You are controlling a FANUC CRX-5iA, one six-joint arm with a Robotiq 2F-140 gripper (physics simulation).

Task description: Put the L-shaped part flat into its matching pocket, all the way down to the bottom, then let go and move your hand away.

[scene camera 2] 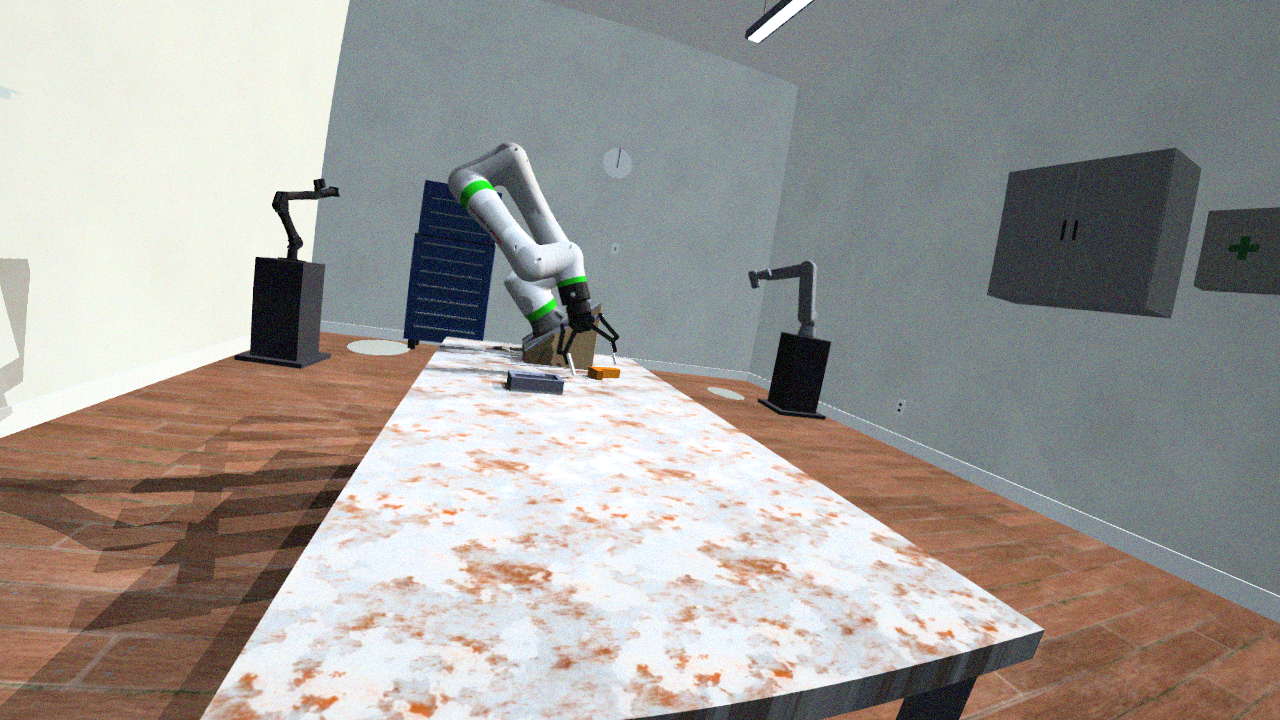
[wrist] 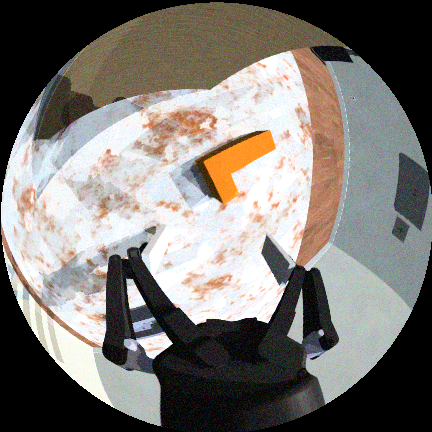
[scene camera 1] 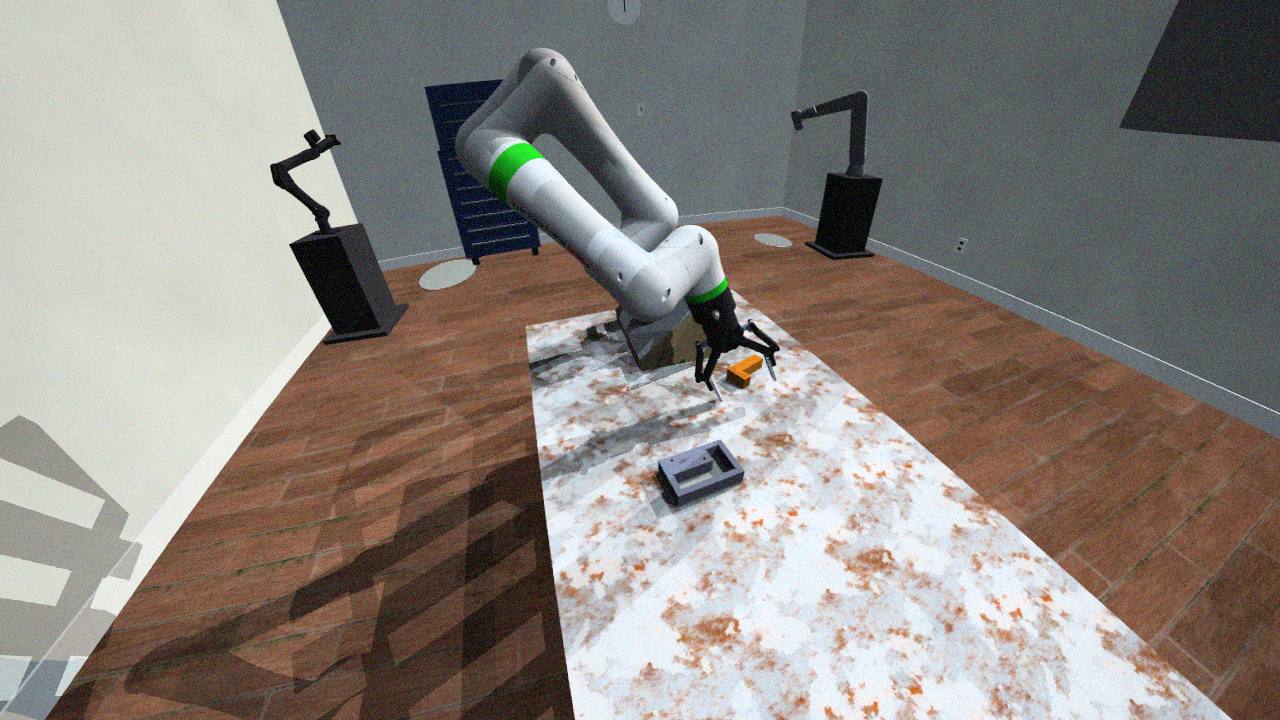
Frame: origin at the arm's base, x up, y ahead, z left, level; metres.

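Seen in the pictures: gripper, fingertip midpoint: (scene camera 2: 594, 369) (wrist: 216, 240) (scene camera 1: 746, 388); arm's base at its link origin: (scene camera 2: 551, 326).
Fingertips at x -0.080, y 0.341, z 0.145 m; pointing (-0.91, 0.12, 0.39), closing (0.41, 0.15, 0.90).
Offsets run from my fingertips to a thing's middle. Level surfaces: height alone.
The orange L-shaped part {dx -0.025, dy -0.093, dz +0.053 m} (scene camera 1: 739, 370) (scene camera 2: 604, 372) (wrist: 218, 174) lies flat on the table, its corner toward the left in the wrist view. The grey block with the pocket {dx -0.021, dy +0.193, dz -0.179 m} (scene camera 1: 706, 488) (scene camera 2: 535, 386) (wrist: 149, 327) lies apart from it, nearer the scene cameras. Its pocket holds no part; in the wrist view the block is mostly hidden behind the left finger. My gripper (scene camera 1: 744, 384) (scene camera 2: 593, 364) (wrist: 216, 240) is wide open and empty, low near the part. In the wrist view the part lies beyond the fingertips, not between them. The exact height of the fingertips is hard to tell.
The speckled white table {dx -0.040 m} (scene camera 1: 805, 555) (scene camera 2: 626, 537) carries the arm's base at its far end. A brown box-like mount (scene camera 2: 568, 344) stands behind the gripper. Two dark pedestals (scene camera 1: 344, 282) (scene camera 1: 848, 214) with small arms and a blue cabinet (scene camera 1: 487, 210) stand on the floor.
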